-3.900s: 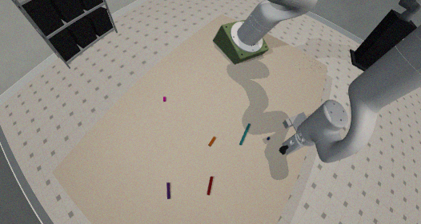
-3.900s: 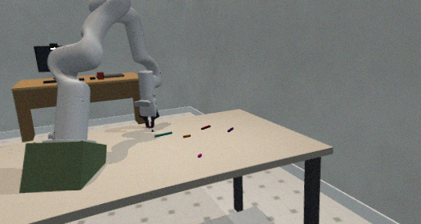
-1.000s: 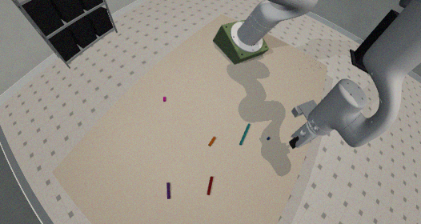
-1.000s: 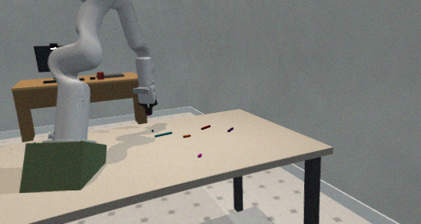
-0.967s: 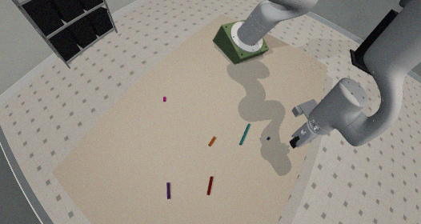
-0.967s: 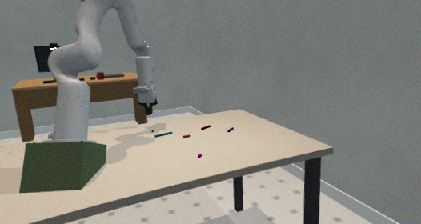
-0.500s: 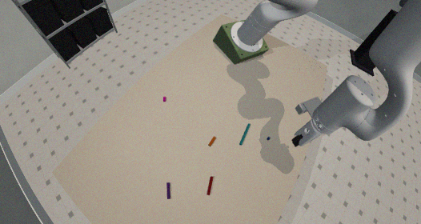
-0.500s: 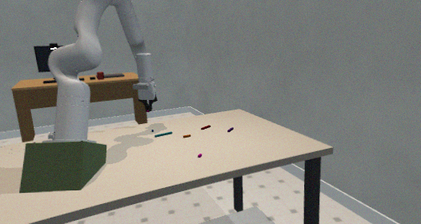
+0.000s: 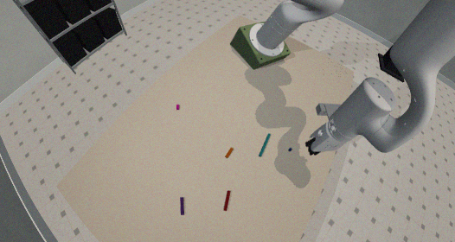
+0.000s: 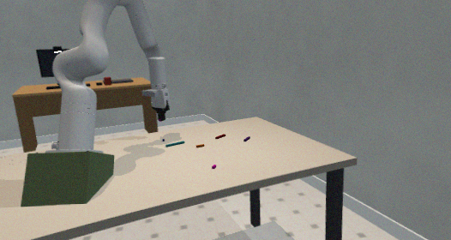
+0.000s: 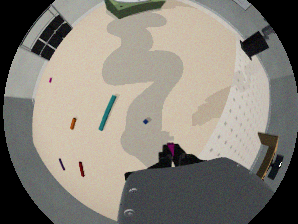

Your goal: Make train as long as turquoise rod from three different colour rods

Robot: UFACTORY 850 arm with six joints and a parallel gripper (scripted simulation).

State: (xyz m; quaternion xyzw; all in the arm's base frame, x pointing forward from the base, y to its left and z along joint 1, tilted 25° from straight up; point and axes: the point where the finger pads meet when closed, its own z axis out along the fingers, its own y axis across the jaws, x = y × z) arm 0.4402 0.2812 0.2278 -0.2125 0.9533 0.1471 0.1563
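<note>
Now: the blue rod 2 cm behind my hand, 6 cm to the right of it and 12 cm below it. Also, from my hand: red rod 26 cm ahead, 19 cm to the right, 12 cm below; turquoise rod 1 cm ahead, 15 cm to the right, 12 cm below; orange rod 10 cm ahead, 26 cm to the right, 12 cm below.
</note>
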